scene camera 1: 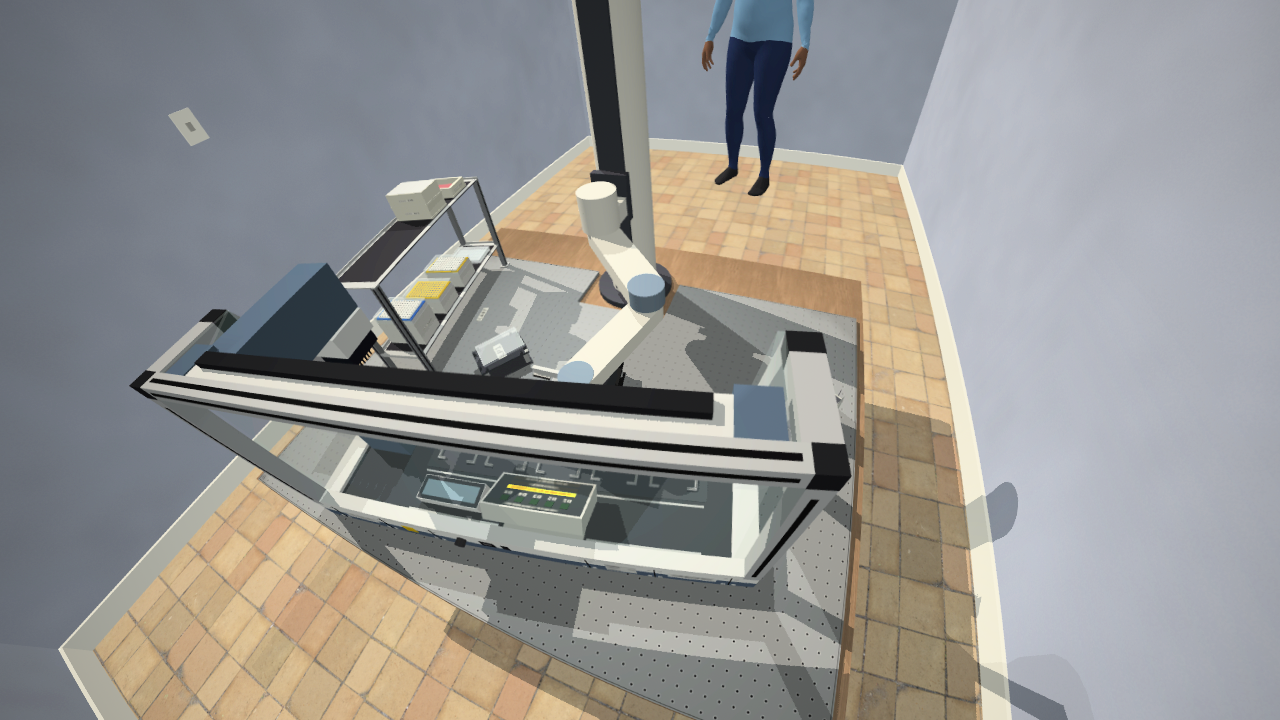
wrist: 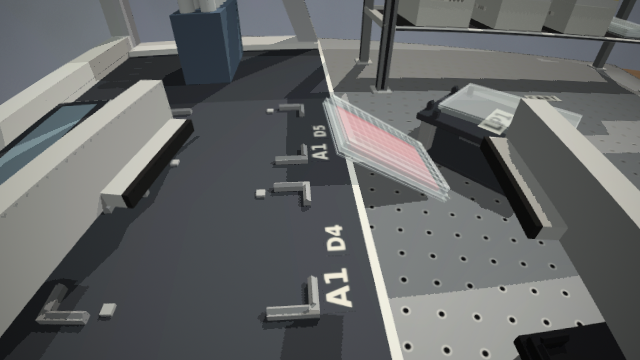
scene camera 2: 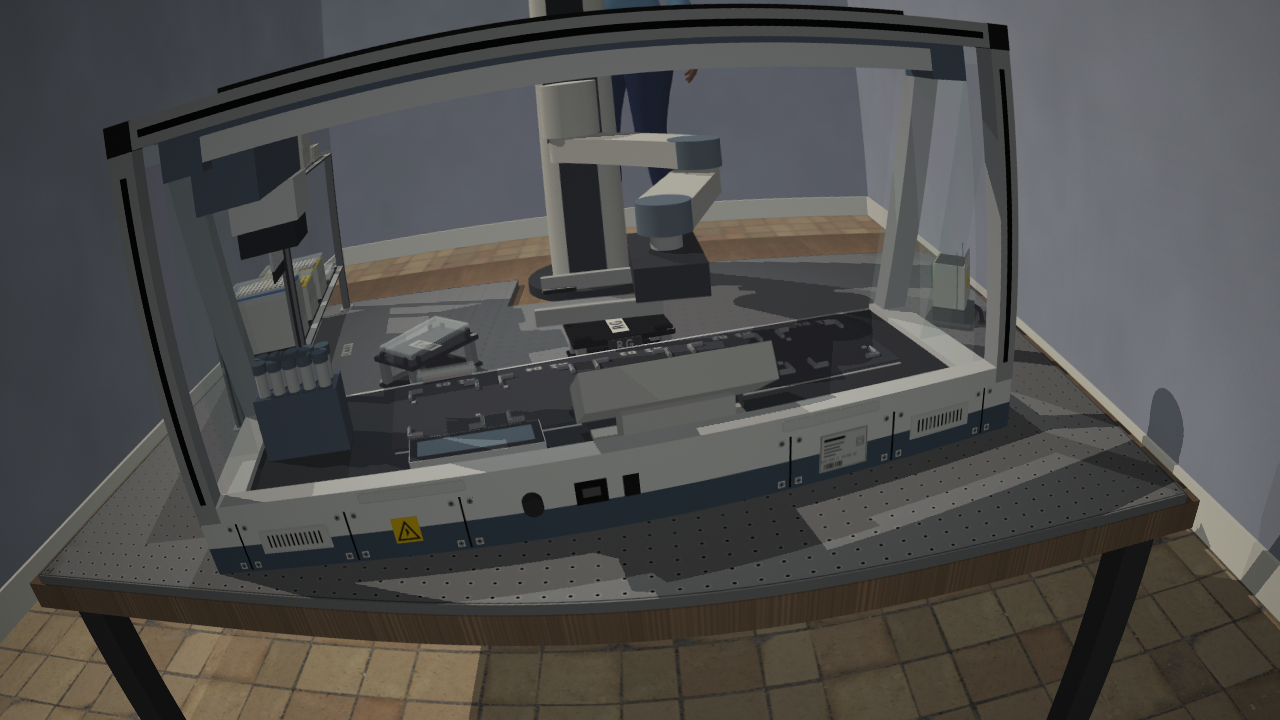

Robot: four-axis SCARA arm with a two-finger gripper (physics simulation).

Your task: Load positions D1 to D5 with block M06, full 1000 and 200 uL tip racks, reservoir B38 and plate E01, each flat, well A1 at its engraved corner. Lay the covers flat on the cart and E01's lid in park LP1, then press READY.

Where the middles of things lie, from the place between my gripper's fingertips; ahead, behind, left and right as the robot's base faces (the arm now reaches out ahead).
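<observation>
There is a clear plate with pink wells (wrist: 357, 136), and my hand is 150 mm to the left of it, 40 mm past it and 110 mm above it.
</observation>
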